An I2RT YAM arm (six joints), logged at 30 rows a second.
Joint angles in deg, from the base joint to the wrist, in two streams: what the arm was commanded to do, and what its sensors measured. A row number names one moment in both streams.
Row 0, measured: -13.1 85.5 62.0 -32.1 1.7 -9.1
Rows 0 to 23, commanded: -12.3 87.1 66.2 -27.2 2.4 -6.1; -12.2 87.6 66.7 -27.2 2.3 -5.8; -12.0 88.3 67.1 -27.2 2.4 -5.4; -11.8 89.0 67.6 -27.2 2.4 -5.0; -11.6 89.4 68.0 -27.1 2.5 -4.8; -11.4 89.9 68.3 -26.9 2.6 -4.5; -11.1 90.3 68.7 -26.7 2.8 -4.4; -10.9 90.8 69.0 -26.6 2.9 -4.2; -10.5 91.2 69.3 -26.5 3.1 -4.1; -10.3 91.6 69.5 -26.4 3.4 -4.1; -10.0 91.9 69.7 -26.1 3.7 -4.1; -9.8 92.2 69.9 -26.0 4.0 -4.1; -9.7 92.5 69.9 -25.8 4.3 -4.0; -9.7 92.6 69.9 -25.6 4.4 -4.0; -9.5 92.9 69.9 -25.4 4.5 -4.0; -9.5 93.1 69.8 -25.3 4.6 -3.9; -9.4 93.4 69.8 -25.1 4.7 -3.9; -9.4 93.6 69.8 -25.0 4.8 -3.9; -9.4 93.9 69.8 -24.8 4.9 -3.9; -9.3 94.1 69.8 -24.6 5.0 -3.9; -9.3 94.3 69.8 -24.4 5.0 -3.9; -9.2 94.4 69.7 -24.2 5.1 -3.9; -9.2 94.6 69.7 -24.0 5.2 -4.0; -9.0 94.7 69.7 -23.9 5.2 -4.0
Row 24, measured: -9.6 95.1 67.0 -29.2 4.2 -5.0
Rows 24 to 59, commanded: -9.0 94.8 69.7 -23.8 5.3 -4.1; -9.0 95.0 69.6 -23.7 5.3 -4.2; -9.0 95.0 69.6 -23.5 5.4 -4.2; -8.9 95.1 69.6 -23.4 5.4 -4.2; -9.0 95.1 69.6 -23.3 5.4 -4.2; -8.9 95.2 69.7 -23.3 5.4 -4.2; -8.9 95.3 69.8 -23.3 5.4 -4.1; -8.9 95.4 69.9 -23.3 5.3 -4.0; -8.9 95.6 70.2 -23.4 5.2 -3.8; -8.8 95.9 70.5 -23.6 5.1 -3.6; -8.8 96.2 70.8 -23.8 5.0 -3.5; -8.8 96.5 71.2 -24.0 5.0 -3.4; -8.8 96.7 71.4 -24.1 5.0 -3.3; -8.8 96.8 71.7 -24.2 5.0 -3.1; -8.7 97.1 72.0 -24.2 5.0 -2.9; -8.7 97.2 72.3 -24.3 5.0 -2.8; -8.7 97.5 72.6 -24.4 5.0 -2.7; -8.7 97.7 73.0 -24.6 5.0 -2.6; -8.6 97.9 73.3 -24.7 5.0 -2.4; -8.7 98.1 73.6 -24.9 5.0 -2.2; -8.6 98.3 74.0 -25.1 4.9 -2.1; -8.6 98.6 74.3 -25.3 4.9 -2.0; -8.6 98.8 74.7 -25.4 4.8 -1.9; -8.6 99.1 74.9 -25.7 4.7 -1.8; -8.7 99.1 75.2 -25.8 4.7 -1.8; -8.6 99.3 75.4 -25.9 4.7 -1.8; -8.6 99.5 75.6 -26.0 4.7 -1.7; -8.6 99.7 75.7 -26.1 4.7 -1.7; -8.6 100.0 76.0 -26.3 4.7 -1.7; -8.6 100.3 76.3 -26.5 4.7 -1.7; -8.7 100.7 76.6 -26.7 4.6 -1.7; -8.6 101.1 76.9 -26.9 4.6 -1.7; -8.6 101.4 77.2 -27.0 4.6 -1.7; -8.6 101.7 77.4 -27.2 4.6 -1.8; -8.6 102.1 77.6 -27.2 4.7 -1.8; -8.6 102.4 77.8 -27.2 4.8 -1.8
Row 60, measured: -9.0 102.1 74.8 -28.5 5.0 -3.0
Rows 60 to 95, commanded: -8.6 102.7 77.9 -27.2 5.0 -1.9; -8.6 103.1 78.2 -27.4 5.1 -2.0; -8.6 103.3 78.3 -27.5 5.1 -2.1; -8.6 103.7 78.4 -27.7 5.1 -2.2; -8.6 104.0 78.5 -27.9 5.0 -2.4; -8.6 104.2 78.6 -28.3 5.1 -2.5; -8.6 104.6 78.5 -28.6 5.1 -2.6; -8.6 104.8 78.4 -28.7 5.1 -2.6; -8.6 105.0 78.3 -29.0 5.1 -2.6; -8.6 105.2 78.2 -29.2 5.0 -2.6; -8.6 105.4 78.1 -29.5 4.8 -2.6; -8.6 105.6 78.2 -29.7 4.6 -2.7; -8.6 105.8 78.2 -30.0 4.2 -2.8; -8.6 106.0 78.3 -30.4 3.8 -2.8; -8.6 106.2 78.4 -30.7 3.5 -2.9; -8.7 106.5 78.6 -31.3 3.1 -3.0; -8.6 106.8 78.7 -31.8 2.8 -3.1; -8.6 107.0 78.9 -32.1 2.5 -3.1; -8.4 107.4 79.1 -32.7 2.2 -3.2; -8.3 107.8 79.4 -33.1 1.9 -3.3; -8.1 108.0 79.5 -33.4 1.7 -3.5; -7.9 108.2 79.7 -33.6 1.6 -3.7; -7.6 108.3 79.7 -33.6 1.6 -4.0; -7.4 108.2 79.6 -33.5 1.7 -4.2; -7.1 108.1 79.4 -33.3 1.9 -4.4; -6.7 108.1 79.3 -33.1 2.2 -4.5; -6.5 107.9 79.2 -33.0 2.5 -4.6; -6.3 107.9 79.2 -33.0 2.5 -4.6; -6.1 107.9 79.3 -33.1 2.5 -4.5; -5.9 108.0 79.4 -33.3 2.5 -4.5; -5.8 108.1 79.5 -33.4 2.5 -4.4; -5.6 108.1 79.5 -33.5 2.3 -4.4; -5.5 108.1 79.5 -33.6 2.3 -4.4; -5.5 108.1 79.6 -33.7 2.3 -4.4; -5.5 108.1 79.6 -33.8 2.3 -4.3; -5.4 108.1 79.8 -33.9 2.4 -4.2
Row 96, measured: -7.3 106.3 78.9 -33.1 6.1 -3.5
